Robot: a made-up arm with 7 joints.
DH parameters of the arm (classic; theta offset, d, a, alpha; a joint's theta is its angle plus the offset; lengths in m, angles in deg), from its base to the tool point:
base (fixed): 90 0.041 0 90
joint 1: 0 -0.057 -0.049 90
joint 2: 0 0.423 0.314 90
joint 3: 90 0.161 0.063 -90
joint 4: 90 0.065 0.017 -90
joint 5: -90 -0.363 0.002 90
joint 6: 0 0.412 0.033 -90
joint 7: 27.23 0 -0.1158 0
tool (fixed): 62.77 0.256 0 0
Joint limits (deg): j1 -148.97..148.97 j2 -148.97..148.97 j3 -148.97..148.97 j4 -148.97..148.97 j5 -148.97..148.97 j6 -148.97..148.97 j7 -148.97..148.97
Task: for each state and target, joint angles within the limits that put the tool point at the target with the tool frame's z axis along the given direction. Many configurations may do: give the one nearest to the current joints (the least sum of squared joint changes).
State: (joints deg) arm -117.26 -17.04 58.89 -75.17 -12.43 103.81 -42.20
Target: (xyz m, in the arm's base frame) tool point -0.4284 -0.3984 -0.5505 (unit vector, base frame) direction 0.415 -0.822 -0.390
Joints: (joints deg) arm -102.45 -4.34 49.86 -110.94 6.76 63.38 -36.98
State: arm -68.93 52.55 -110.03 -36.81 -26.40 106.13 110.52
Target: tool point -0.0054 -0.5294 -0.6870 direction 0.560 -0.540 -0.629
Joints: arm -115.63 28.56 -60.69 -62.75 -72.18 109.80 110.08
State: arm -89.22 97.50 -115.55 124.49 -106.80 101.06 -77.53
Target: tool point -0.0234 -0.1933 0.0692 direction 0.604 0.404 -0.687
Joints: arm -82.77 148.92 -112.92 135.72 -61.47 59.68 -79.19
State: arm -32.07 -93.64 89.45 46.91 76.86 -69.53 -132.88
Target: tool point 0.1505 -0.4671 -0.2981 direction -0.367 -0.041 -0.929
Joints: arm -74.88 -98.83 51.06 1.78 111.22 -91.71 -144.04
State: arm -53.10 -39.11 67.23 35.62 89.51 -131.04 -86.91
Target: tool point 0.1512 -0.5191 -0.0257 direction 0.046 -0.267 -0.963
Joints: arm -104.41 -71.92 37.92 20.90 103.09 -101.83 -92.96
